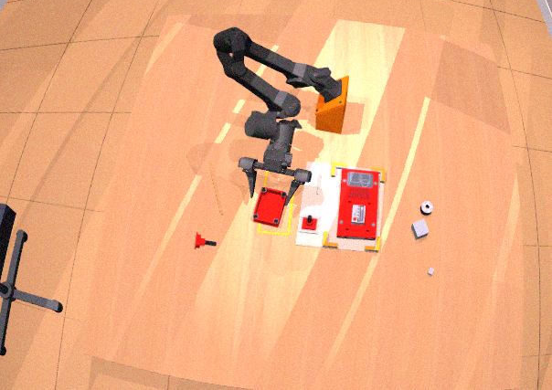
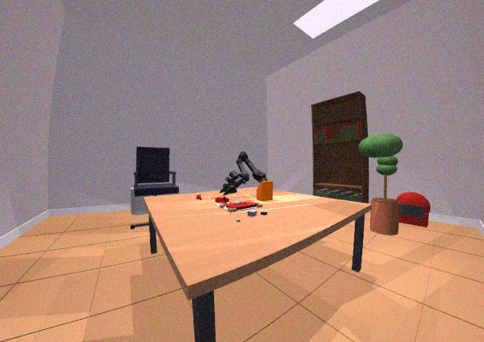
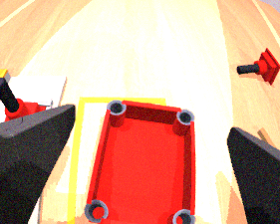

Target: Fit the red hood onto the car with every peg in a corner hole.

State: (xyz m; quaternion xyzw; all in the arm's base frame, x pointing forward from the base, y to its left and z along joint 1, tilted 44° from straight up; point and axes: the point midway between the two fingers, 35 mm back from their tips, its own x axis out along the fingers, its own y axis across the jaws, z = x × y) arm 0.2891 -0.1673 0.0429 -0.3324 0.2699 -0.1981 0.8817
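Right now my gripper tip is 1 cm past the red hood and 5 cm above it.
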